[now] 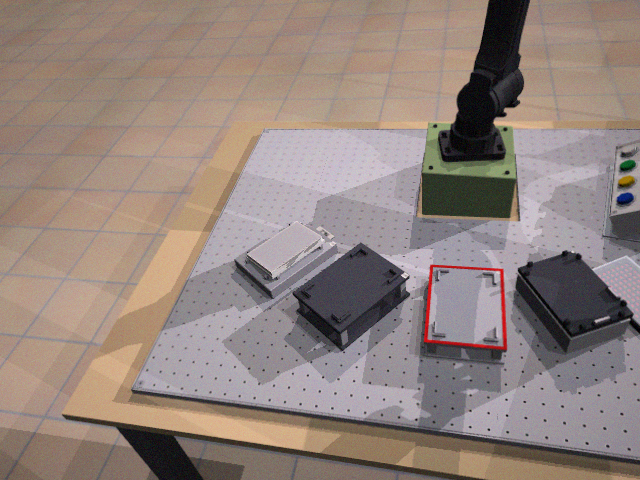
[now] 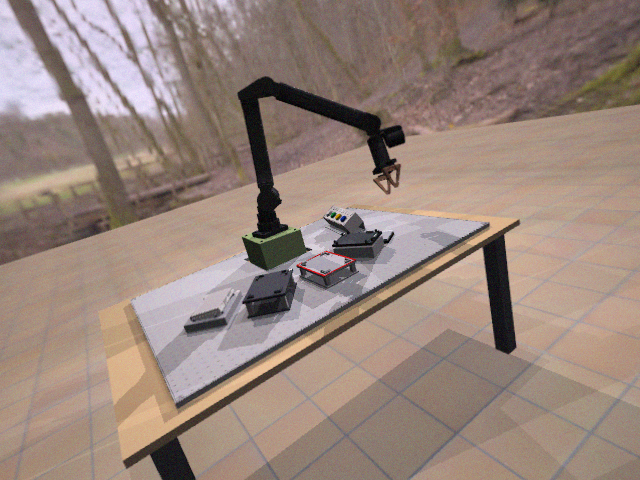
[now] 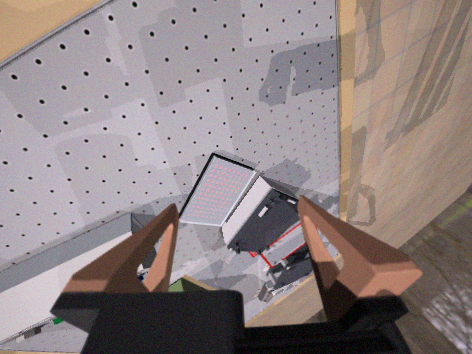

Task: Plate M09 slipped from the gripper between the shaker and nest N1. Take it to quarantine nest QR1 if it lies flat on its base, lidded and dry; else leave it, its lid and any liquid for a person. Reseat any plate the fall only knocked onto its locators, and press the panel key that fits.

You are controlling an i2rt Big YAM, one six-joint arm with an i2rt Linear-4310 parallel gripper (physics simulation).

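Frame: origin at the arm's base, x ahead, y down, z left, level; centimetres.
Seen in the pictures: gripper, fingertip midpoint: [image 2: 392, 190] [image 3: 237, 205]; arm's base at its link origin: [image 1: 470, 147] [image 2: 270, 232].
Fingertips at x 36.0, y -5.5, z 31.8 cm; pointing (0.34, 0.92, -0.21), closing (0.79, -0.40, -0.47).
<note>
Offsets run from my fingertips to a thing's top centre. "spot": to the spot under its first point. Level surfaces: height alone.
A plate with pink wells @[dy +13.3, dx -3.8, dz -10.7 cm] [image 1: 620, 276] [image 3: 218, 192] shows wells upward beside the black-topped block with corner pegs @[spot: dy +9.4, dx -0.2, dz -21.8 cm] [image 1: 573, 294] [image 2: 356, 242] [image 3: 265, 220], which looks like the shaker. Its lid, tilt and any liquid cannot be told. A white plate @[dy +10.3, dx -16.8, dz -69.0 cm] [image 1: 284, 248] [image 2: 221, 308] sits visibly tilted on a low grey base @[dy +11.6, dx -17.1, dz -69.3 cm] [image 1: 305, 273] [image 2: 206, 324] at far left. The red-edged nest @[dy +10.3, dx -0.6, dz -37.9 cm] [image 1: 465, 310] [image 2: 326, 263] holds no plate; its label is unreadable. The panel @[dy +6.5, dx -26.5, dz -2.6 cm] [image 1: 631, 209] [image 2: 355, 221] [image 3: 60, 280] has white, green, yellow and blue keys. My gripper [image 2: 391, 189] [image 3: 237, 205] is open, high above the board.
A dark raised nest @[dy +9.1, dx -5.3, dz -56.4 cm] [image 1: 351, 289] [image 2: 269, 286] with corner locators stands between the red-edged nest and the low grey base. The green arm pedestal [image 1: 467, 193] [image 2: 276, 249] stands behind the nests. The perforated board @[dy +14.9 cm] [image 1: 310, 361] [image 2: 180, 382] [image 3: 115, 65] lies on a wooden table @[dy +16.2 cm] [image 1: 232, 421] [image 2: 149, 441].
</note>
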